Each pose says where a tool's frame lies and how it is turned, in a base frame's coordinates. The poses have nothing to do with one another.
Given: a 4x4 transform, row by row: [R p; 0 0 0 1], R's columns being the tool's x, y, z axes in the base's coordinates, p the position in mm. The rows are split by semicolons.
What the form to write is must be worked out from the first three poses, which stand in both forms.
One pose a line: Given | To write
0.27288, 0.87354, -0.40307, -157.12; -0.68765, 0.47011, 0.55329, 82.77; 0.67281, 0.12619, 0.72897, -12.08; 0, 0, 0, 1 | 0.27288, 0.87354, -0.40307, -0.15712; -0.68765, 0.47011, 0.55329, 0.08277; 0.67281, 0.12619, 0.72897, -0.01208; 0, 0, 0, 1
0.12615, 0.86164, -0.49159, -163.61; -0.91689, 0.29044, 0.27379, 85.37; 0.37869, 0.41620, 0.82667, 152.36; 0, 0, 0, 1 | 0.12615, 0.86164, -0.49159, -0.16361; -0.91689, 0.29044, 0.27379, 0.08537; 0.37869, 0.41620, 0.82667, 0.15236; 0, 0, 0, 1
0.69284, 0.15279, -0.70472, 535.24; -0.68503, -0.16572, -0.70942, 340.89; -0.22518, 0.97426, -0.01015, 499.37; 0, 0, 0, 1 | 0.69284, 0.15279, -0.70472, 0.53524; -0.68503, -0.16572, -0.70942, 0.34089; -0.22518, 0.97426, -0.01015, 0.49937; 0, 0, 0, 1
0.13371, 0.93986, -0.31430, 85.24; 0.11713, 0.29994, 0.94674, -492.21; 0.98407, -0.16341, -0.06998, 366.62; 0, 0, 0, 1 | 0.13371, 0.93986, -0.31430, 0.08524; 0.11713, 0.29994, 0.94674, -0.49221; 0.98407, -0.16341, -0.06998, 0.36662; 0, 0, 0, 1
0.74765, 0.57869, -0.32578, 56.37; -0.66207, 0.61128, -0.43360, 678.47; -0.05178, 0.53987, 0.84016, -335.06; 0, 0, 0, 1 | 0.74765, 0.57869, -0.32578, 0.05637; -0.66207, 0.61128, -0.43360, 0.67847; -0.05178, 0.53987, 0.84016, -0.33506; 0, 0, 0, 1
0.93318, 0.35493, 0.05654, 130.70; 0.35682, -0.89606, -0.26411, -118.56; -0.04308, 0.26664, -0.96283, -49.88; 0, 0, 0, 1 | 0.93318, 0.35493, 0.05654, 0.13070; 0.35682, -0.89606, -0.26411, -0.11856; -0.04308, 0.26664, -0.96283, -0.04988; 0, 0, 0, 1
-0.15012, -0.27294, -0.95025, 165.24; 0.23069, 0.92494, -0.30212, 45.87; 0.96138, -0.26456, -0.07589, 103.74; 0, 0, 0, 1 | -0.15012, -0.27294, -0.95025, 0.16524; 0.23069, 0.92494, -0.30212, 0.04587; 0.96138, -0.26456, -0.07589, 0.10374; 0, 0, 0, 1
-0.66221, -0.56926, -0.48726, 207.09; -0.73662, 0.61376, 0.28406, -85.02; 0.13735, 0.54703, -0.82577, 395.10; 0, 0, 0, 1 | -0.66221, -0.56926, -0.48726, 0.20709; -0.73662, 0.61376, 0.28406, -0.08502; 0.13735, 0.54703, -0.82577, 0.39510; 0, 0, 0, 1
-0.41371, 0.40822, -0.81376, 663.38; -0.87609, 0.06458, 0.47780, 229.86; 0.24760, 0.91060, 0.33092, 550.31; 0, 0, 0, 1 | -0.41371, 0.40822, -0.81376, 0.66338; -0.87609, 0.06458, 0.47780, 0.22986; 0.24760, 0.91060, 0.33092, 0.55031; 0, 0, 0, 1
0.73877, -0.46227, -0.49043, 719.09; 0.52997, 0.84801, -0.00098, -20.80; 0.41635, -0.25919, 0.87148, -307.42; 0, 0, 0, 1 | 0.73877, -0.46227, -0.49043, 0.71909; 0.52997, 0.84801, -0.00098, -0.02080; 0.41635, -0.25919, 0.87148, -0.30742; 0, 0, 0, 1
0.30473, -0.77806, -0.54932, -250.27; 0.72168, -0.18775, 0.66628, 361.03; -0.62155, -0.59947, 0.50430, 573.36; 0, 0, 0, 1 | 0.30473, -0.77806, -0.54932, -0.25027; 0.72168, -0.18775, 0.66628, 0.36103; -0.62155, -0.59947, 0.50430, 0.57336; 0, 0, 0, 1
